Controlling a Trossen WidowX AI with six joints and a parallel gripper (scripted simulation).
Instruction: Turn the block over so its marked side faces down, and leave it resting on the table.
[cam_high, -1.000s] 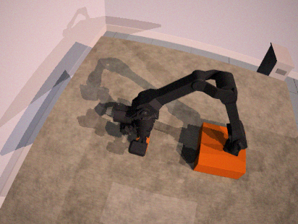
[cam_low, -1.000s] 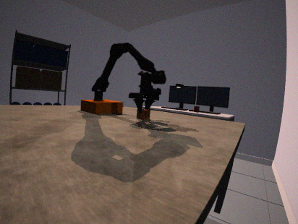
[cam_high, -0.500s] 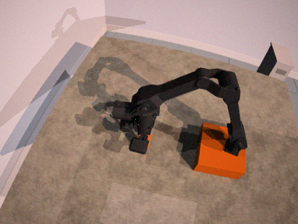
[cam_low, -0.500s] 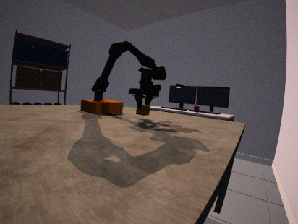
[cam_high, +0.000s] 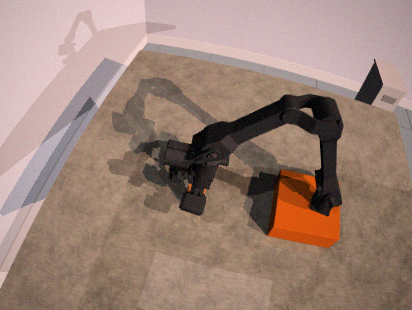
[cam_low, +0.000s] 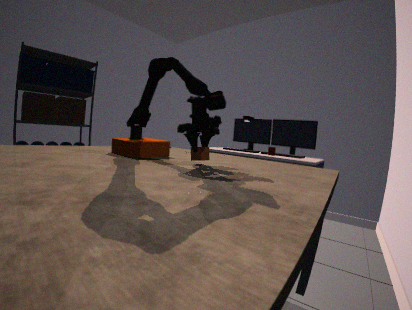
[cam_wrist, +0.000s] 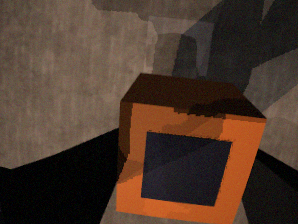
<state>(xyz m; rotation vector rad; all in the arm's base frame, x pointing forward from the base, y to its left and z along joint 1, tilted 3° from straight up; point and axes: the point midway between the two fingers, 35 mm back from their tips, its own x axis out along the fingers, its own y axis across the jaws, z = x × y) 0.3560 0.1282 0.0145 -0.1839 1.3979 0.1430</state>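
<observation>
My gripper tip is now 10 mm below the orange block.
</observation>
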